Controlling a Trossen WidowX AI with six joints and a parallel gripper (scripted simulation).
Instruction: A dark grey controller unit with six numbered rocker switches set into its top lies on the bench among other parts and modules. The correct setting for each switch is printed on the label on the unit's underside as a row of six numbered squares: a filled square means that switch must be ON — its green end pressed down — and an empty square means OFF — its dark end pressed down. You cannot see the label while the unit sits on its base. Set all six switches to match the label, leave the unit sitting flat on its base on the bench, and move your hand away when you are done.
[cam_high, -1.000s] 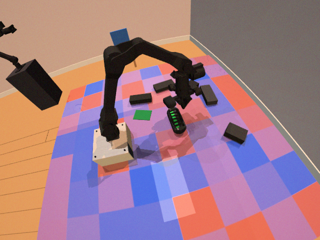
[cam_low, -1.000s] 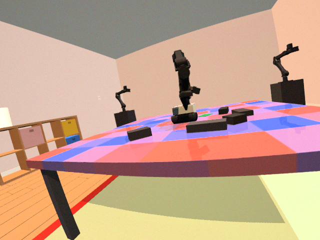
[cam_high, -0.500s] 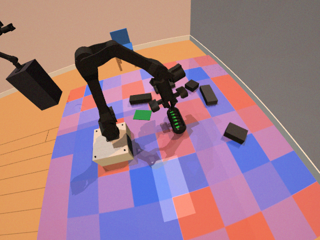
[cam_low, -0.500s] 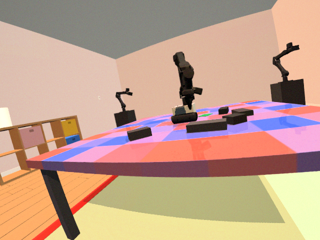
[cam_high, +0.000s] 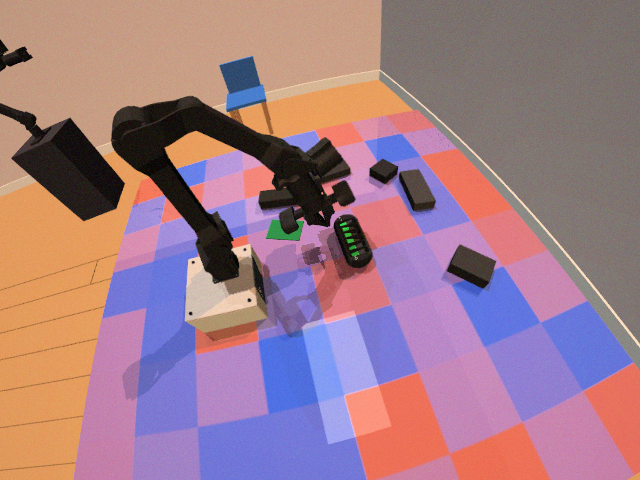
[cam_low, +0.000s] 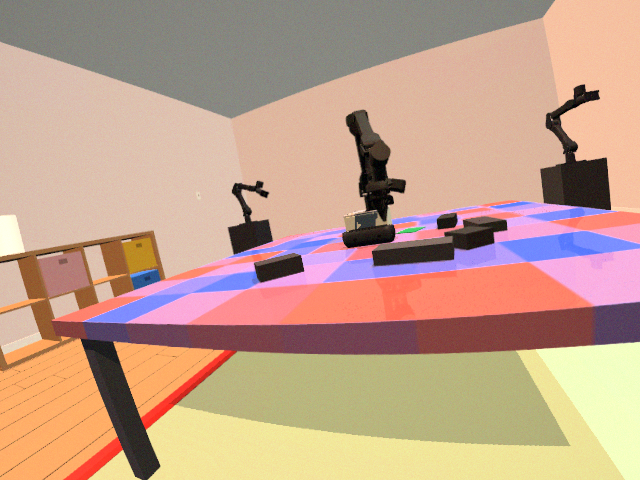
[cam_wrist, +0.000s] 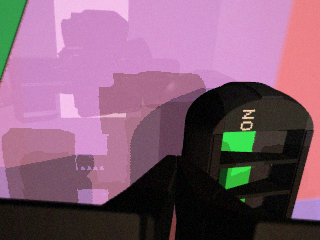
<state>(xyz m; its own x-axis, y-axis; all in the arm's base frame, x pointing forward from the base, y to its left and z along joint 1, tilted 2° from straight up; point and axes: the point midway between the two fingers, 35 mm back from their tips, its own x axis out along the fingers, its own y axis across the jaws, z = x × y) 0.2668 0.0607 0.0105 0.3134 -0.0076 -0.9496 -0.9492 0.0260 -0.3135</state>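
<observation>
My gripper tip is now 120 mm past the flat green square, 80 mm to the right of it and 50 mm above it. Round my gripper tip: small cube (250 mm ahead, 190 mm to the left, 40 mm below).
</observation>
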